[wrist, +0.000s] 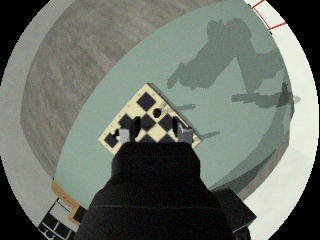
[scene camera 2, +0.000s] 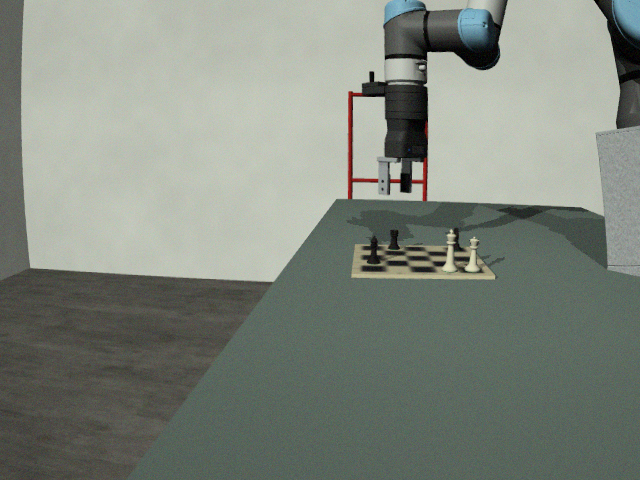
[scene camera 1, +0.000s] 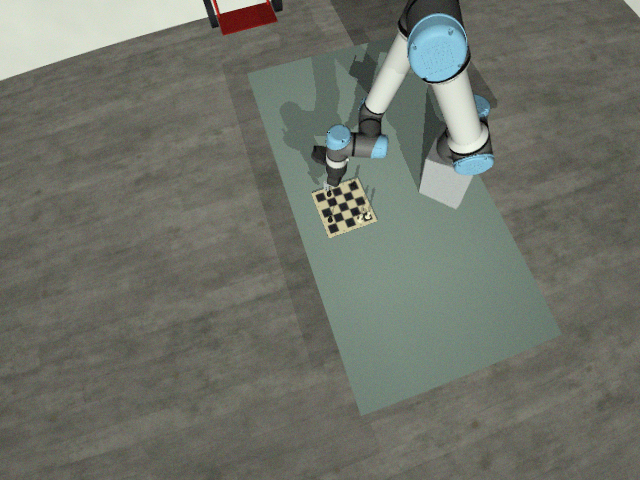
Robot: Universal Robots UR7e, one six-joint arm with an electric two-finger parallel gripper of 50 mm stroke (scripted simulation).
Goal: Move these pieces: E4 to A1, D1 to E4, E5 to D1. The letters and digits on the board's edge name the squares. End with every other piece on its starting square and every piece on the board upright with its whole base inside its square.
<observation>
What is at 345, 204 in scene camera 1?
A chessboard.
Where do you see a chessboard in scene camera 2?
411, 261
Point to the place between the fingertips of my gripper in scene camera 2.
395, 193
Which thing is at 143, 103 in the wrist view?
A chessboard.
</observation>
